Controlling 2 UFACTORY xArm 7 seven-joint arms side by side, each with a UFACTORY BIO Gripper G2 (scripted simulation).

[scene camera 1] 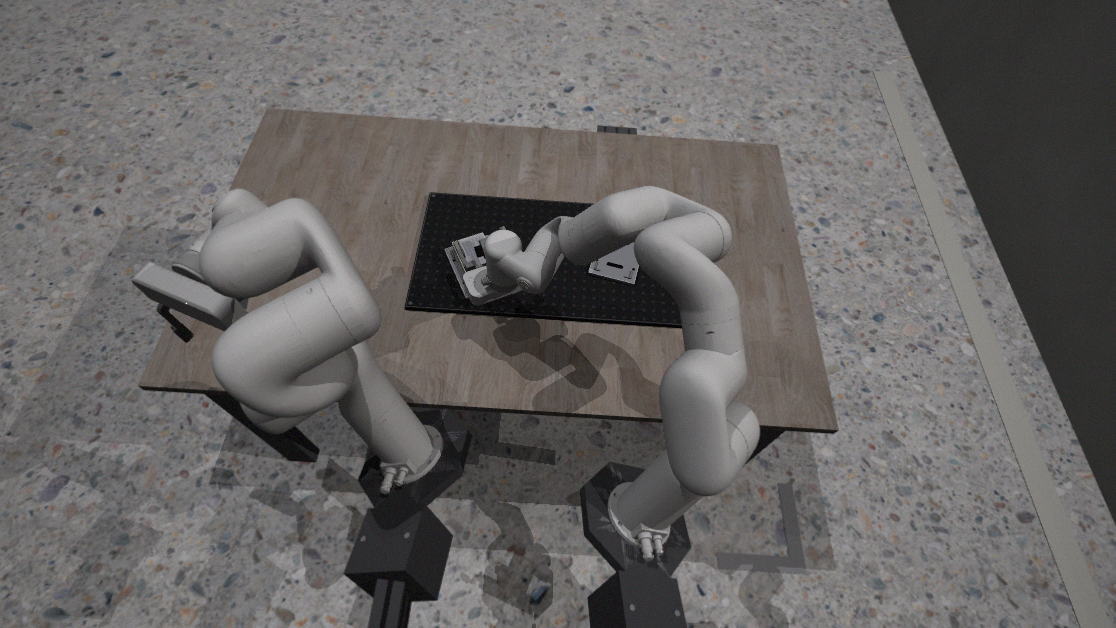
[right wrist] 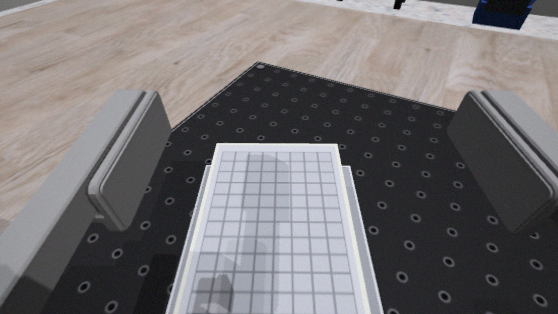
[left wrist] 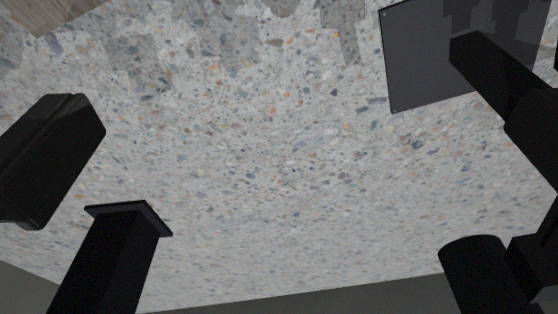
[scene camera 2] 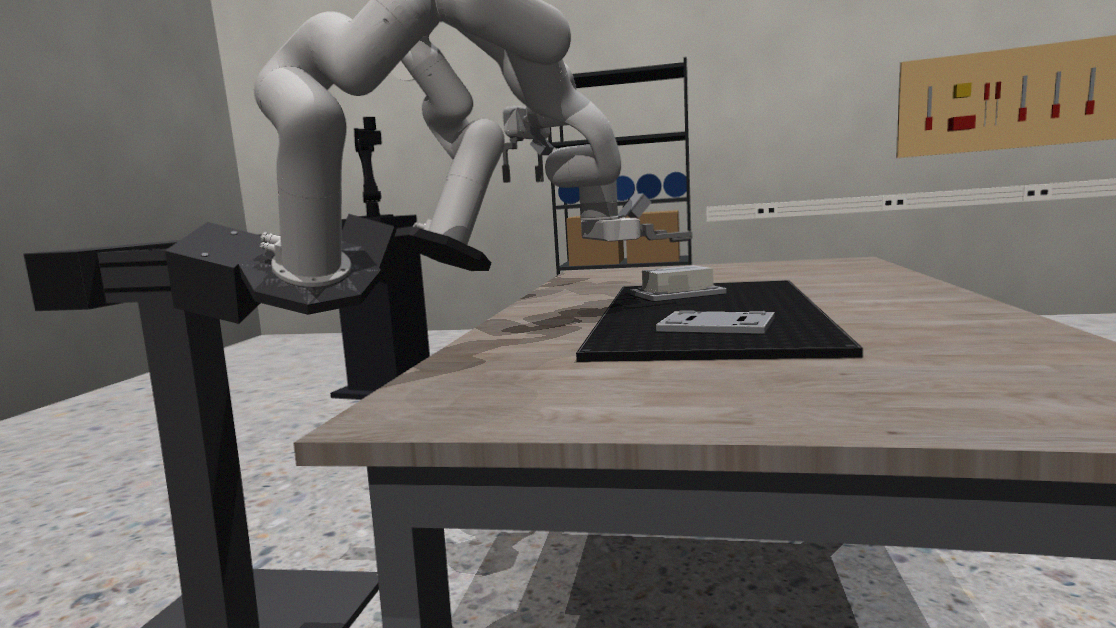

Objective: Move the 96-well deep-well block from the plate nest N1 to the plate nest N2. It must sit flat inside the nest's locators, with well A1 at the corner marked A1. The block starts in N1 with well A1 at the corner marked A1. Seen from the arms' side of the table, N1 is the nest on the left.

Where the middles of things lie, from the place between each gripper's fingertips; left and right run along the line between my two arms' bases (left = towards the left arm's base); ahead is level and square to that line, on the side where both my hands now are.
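Scene:
Pale deep-well block (scene camera 2: 686, 278): 90 mm below my right hand, 20 mm to the left of it, 10 mm ahead of it. Nest N2 (scene camera 2: 704, 318): 120 mm below my right hand, 310 mm to the right of it and 150 mm ahead.
Counted from my left hand, the pale deep-well block is 250 mm below, 290 mm to the right and 470 mm ahead. Nest N2, from my left hand: 280 mm below, 630 mm to the right, 610 mm ahead.

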